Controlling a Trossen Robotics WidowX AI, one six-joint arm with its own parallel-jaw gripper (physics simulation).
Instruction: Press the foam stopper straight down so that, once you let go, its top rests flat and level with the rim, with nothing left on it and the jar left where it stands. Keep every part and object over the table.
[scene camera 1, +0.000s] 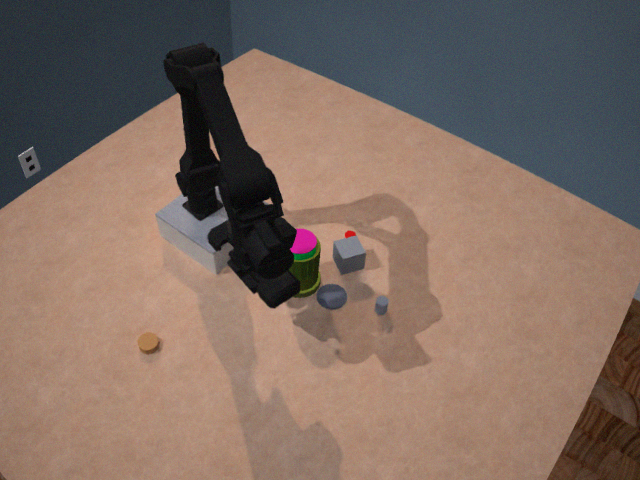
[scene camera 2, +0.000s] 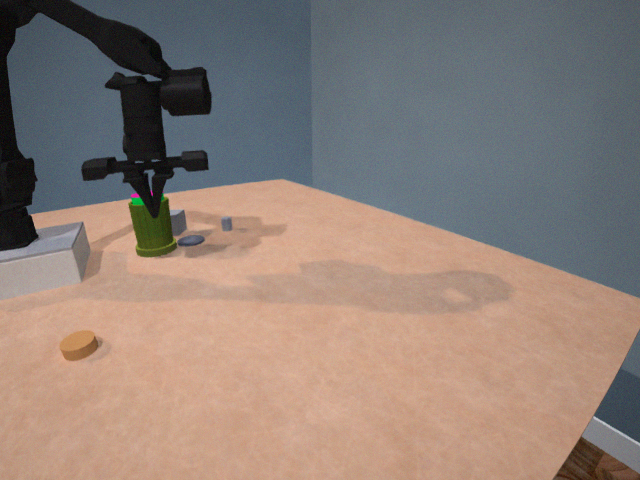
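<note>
The jar (scene camera 1: 308, 274) (scene camera 2: 151, 229) is olive green and ribbed, and stands upright near the robot's base. The foam stopper (scene camera 1: 303, 241) (scene camera 2: 138, 200) has a magenta top and a bright green side. It sits in the jar's mouth, and a green band shows above the rim, so its top stands proud. Whether it is slightly tilted is hard to tell. My gripper (scene camera 2: 155, 214) is shut and empty, pointing down. In the scene camera 2 view its fingertips overlap the jar's upper wall, on the near side, below rim height. In the scene camera 1 view the gripper body hides the fingertips and the stopper's left edge.
A grey cube (scene camera 1: 349, 255) (scene camera 2: 178, 222), a blue-grey oval piece (scene camera 1: 331, 296) (scene camera 2: 191, 240) and a small grey cylinder (scene camera 1: 381, 304) (scene camera 2: 226, 223) lie near the jar. A red piece (scene camera 1: 349, 234) is behind the cube. An orange disc (scene camera 1: 148, 342) (scene camera 2: 78, 345) lies farther off.
</note>
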